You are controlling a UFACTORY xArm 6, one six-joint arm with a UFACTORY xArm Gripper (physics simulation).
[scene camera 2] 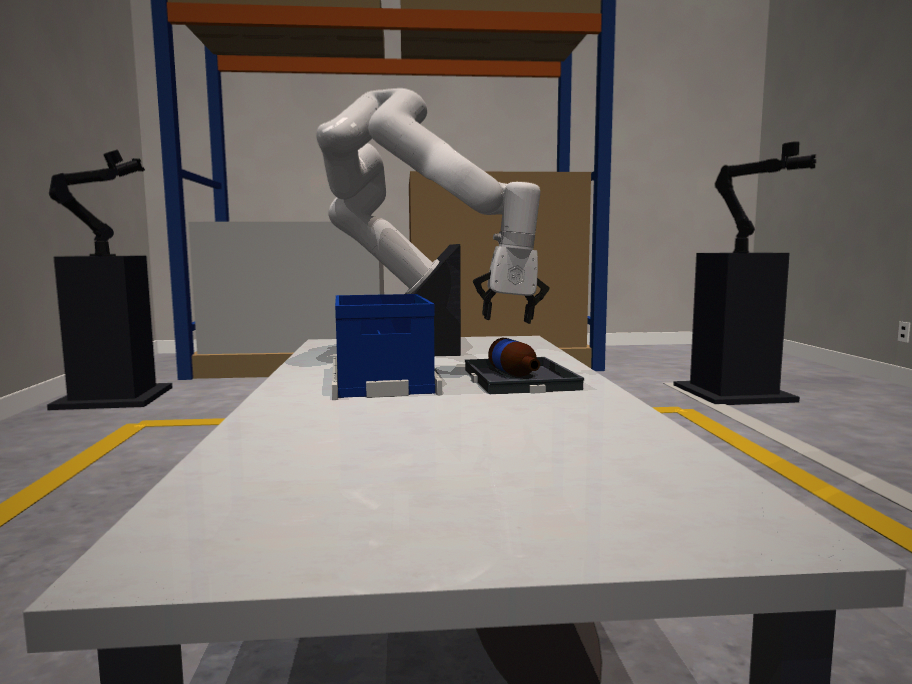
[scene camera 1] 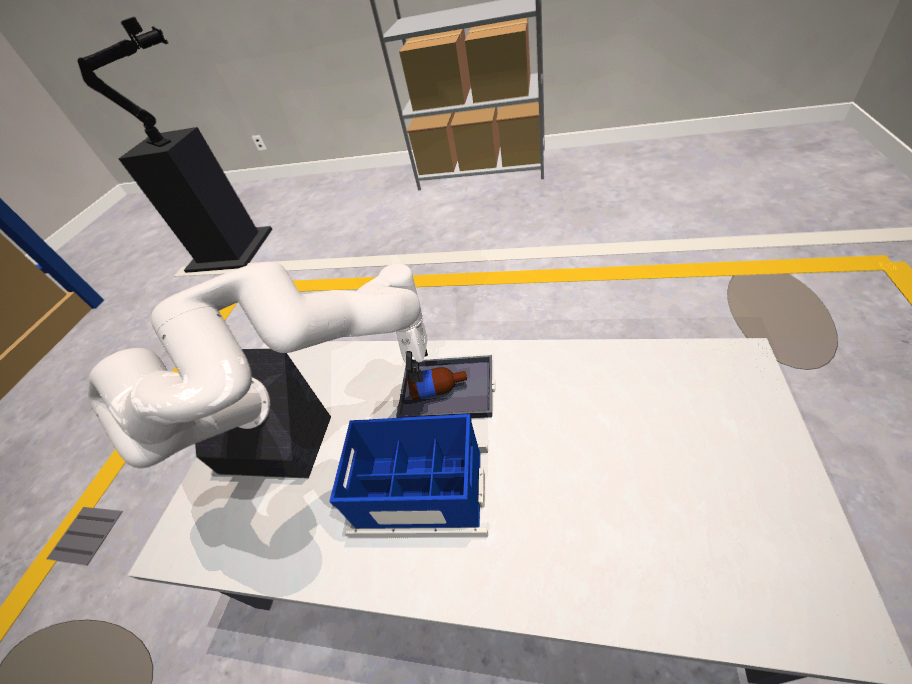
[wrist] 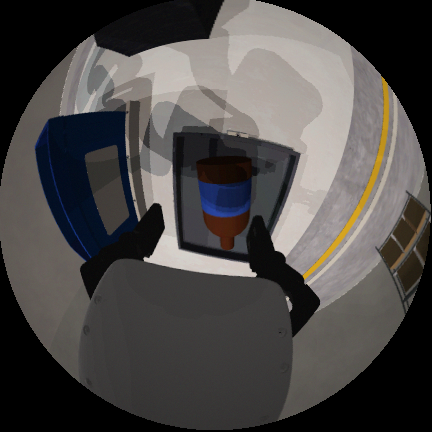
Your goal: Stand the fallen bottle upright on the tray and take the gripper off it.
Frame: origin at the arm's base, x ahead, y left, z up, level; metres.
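Seen in the pictures: gripper, fingertip midpoint: [scene camera 2: 507, 321] [scene camera 1: 419, 368] [wrist: 205, 221]; arm's base, origin of the base link: [scene camera 2: 424, 278] [scene camera 1: 247, 402].
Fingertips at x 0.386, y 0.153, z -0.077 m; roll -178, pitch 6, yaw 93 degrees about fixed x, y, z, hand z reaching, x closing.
Observation:
Pixels of each thing's top centre, then the offset from my fingertips to it. Level surfaces: height alone.
- brown bottle, middle of its top: [wrist: 223, 223] [scene camera 2: 518, 342] [scene camera 1: 435, 372] dx +0.031, dy +0.018, dz -0.042 m
- dark tray, middle of its top: [wrist: 224, 213] [scene camera 2: 519, 367] [scene camera 1: 445, 384] dx +0.048, dy +0.018, dz -0.096 m
- blue divided crate, middle of its top: [scene camera 2: 380, 299] [scene camera 1: 402, 455] [wrist: 54, 209] dx +0.023, dy -0.274, dz +0.054 m
- white table, its level: dz -0.121 m
The brown bottle [scene camera 1: 442, 380] [scene camera 2: 520, 356] [wrist: 226, 198] with a blue band lies on its side on the dark tray [scene camera 1: 480, 403] [scene camera 2: 563, 382] [wrist: 177, 190]. Its neck points away from the robot's base, towards scene camera 2. My gripper [scene camera 1: 414, 370] [scene camera 2: 508, 319] [wrist: 205, 221] is open and empty. It points down, above the base end of the bottle, and a gap shows between its fingertips and the bottle in the scene camera 2 view. In the scene camera 1 view the fingers partly cover the bottle's base end.
A blue divided crate [scene camera 1: 406, 500] [scene camera 2: 383, 360] [wrist: 70, 150] stands beside the tray, taller than it, with low pale rails at its foot. The dark robot pedestal [scene camera 1: 294, 438] [scene camera 2: 447, 316] [wrist: 160, 25] is behind the crate and tray on the white table [scene camera 1: 626, 478] [scene camera 2: 471, 500].

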